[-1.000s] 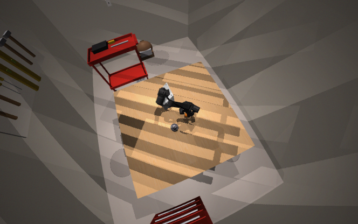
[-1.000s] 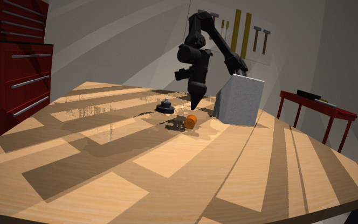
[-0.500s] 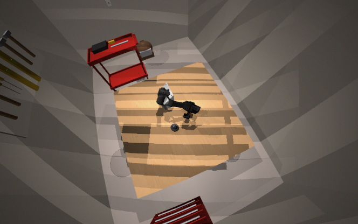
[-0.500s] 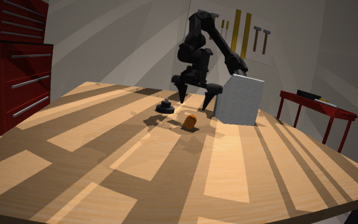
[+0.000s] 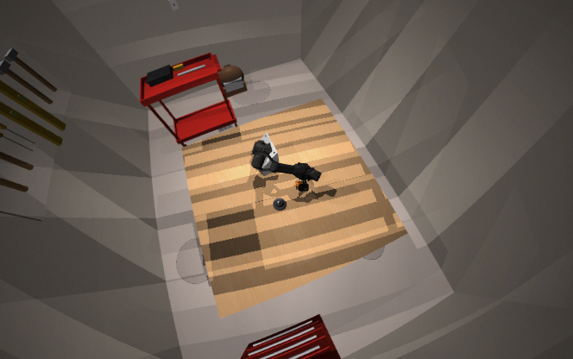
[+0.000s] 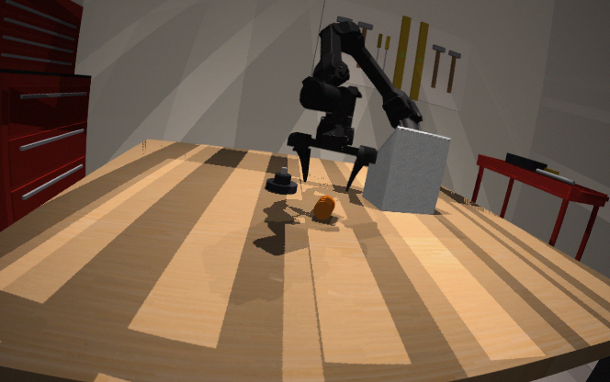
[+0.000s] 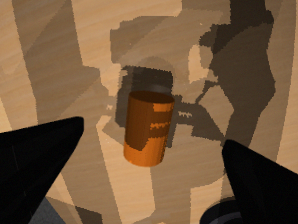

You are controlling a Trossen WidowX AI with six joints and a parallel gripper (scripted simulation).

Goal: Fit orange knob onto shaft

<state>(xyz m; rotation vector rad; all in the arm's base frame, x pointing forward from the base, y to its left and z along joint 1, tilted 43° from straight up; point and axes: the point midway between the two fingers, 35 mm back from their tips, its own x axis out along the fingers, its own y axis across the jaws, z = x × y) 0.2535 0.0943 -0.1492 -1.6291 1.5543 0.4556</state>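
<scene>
My gripper tip is 10 mm past the orange knob and 50 mm above it. Also, from my gripper tip: round pedestal (80 mm ahead, 190 mm to the right, 40 mm below).
</scene>
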